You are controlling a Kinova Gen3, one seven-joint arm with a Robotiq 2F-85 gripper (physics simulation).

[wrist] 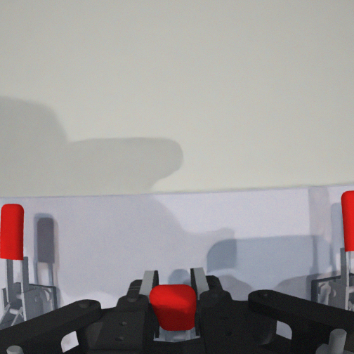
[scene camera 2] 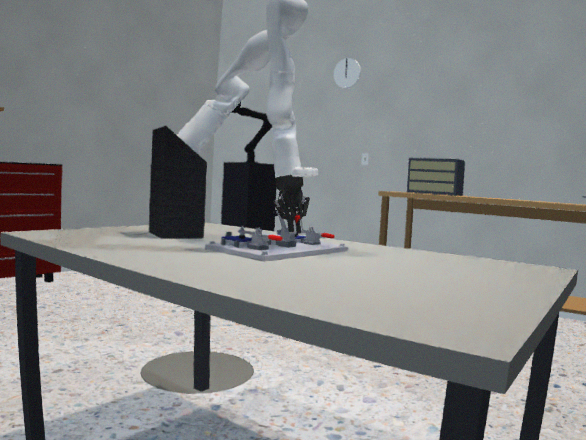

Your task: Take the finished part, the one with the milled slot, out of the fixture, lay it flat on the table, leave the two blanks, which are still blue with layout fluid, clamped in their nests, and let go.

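Places are measured from the arm's base along level axes (x ahead, y left, z up), in millimetres.
Pixels of known places: gripper, fingertip midpoint: (scene camera 2: 296,233); arm's base at its link origin: (scene camera 2: 182,150).
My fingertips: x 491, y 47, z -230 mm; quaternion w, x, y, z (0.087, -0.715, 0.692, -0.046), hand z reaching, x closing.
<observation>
For each thing: its top centre in the pictures, then the offset to it from my fingertips. "spot": a spot on its surface instead. Level surfaces: height alone.
- fixture plate at a spot on its surface: (scene camera 2: 320,250) spot: dx +57, dy +41, dz -42 mm
- side clamp's red handle at a spot on its surface: (scene camera 2: 275,237) spot: dx +36, dy -118, dz +0 mm
- other's red handle at a spot on its surface: (scene camera 2: 327,235) spot: dx +31, dy +101, dz -6 mm
- blue blank at its top centre: (scene camera 2: 239,237) dx -107, dy -113, dz -18 mm
- pale table at its surface level: dz -54 mm
The fixture plate (scene camera 2: 320,250) (wrist: 125,220) lies on the table with several grey toggle clamps. My gripper (scene camera 2: 294,231) (wrist: 174,285) points down over it, shut on the red handle (scene camera 2: 298,218) (wrist: 173,307) of the middle clamp. That handle is raised above the other two. One side clamp's red handle (scene camera 2: 275,237) and the other's red handle (scene camera 2: 327,235) lie low and about level; both side handles also show at the wrist view's edges. A blue blank (scene camera 2: 237,238) shows at the plate's left; a bit of blue (scene camera 2: 301,237) shows behind the clamps. The slotted part cannot be made out.
The fixture stands toward the back of the pale table (scene camera 2: 400,300). A black slanted pedestal (scene camera 2: 177,190) stands on the table left of it, and a black block (scene camera 2: 247,195) is behind. A side clamp's handle (wrist: 12,231) and another's (wrist: 348,220) flank the gripper.
</observation>
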